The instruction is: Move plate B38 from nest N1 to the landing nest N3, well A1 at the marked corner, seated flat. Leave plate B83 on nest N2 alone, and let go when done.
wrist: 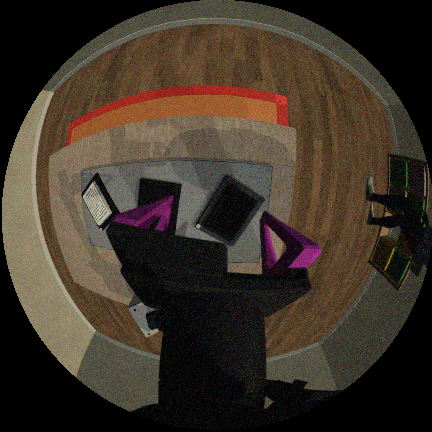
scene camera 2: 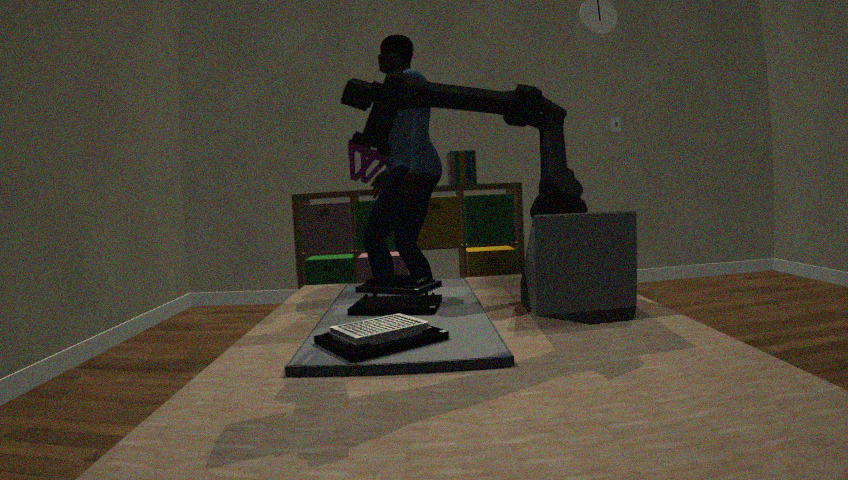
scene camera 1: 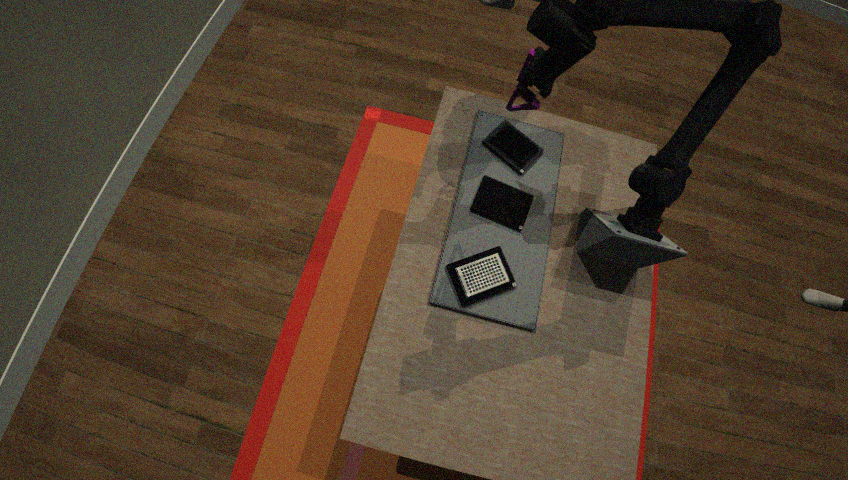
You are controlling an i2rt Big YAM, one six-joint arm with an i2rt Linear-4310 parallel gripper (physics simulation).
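Observation:
A white well plate (scene camera 1: 483, 275) (scene camera 2: 380, 328) (wrist: 97, 204) sits on a black nest (scene camera 1: 457, 285) (scene camera 2: 380, 347) at the board end near scene camera 2. A black unit (scene camera 1: 501, 203) (scene camera 2: 392, 304) (wrist: 157, 190) with a plain dark top is in the middle. A black unit (scene camera 1: 512, 146) (scene camera 2: 395, 289) (wrist: 230, 210) with a raised rim or stepped edge stands at the far end, turned. Plate and nest labels are unreadable; I cannot tell whether the dark units hold dark plates. My gripper (scene camera 1: 519, 80) (scene camera 2: 360, 180) (wrist: 218, 207) is open and empty, high above the far end.
The grey board (scene camera 1: 517, 309) (scene camera 2: 476, 350) (wrist: 250, 172) bears all three units on the table (scene camera 1: 476, 410) (scene camera 2: 535, 428). The arm's grey base block (scene camera 2: 583, 261) stands beside the board. A person (scene camera 2: 413, 136) and a shelf unit (scene camera 2: 297, 237) are behind the table.

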